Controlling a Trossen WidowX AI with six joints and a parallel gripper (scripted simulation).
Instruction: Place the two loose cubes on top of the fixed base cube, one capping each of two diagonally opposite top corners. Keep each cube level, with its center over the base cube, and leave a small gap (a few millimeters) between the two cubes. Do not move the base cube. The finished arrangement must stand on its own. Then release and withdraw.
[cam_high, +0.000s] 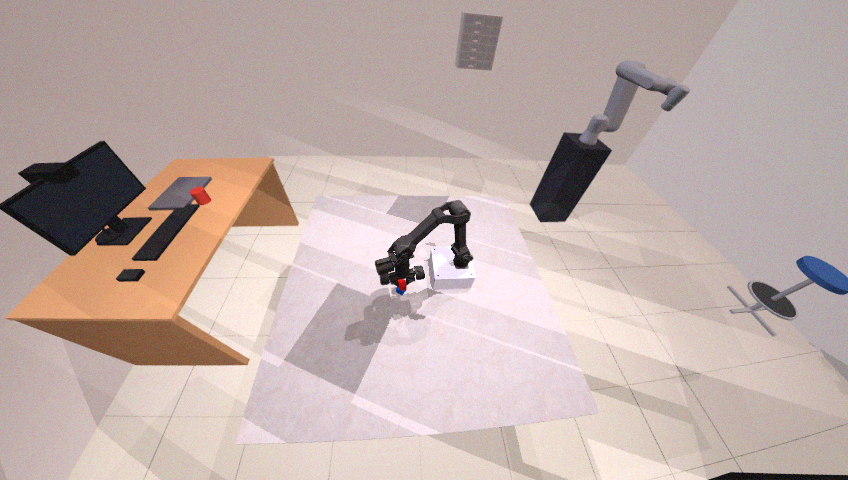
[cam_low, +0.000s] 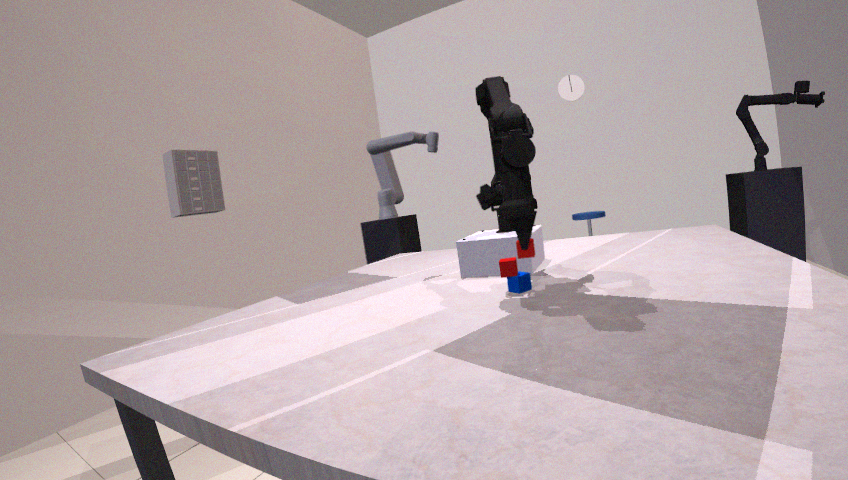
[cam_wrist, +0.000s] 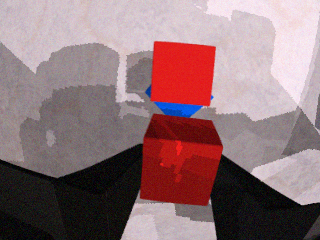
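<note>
My gripper tip is 7 cm above the blue base cube and 2 cm to the left of it.
</note>
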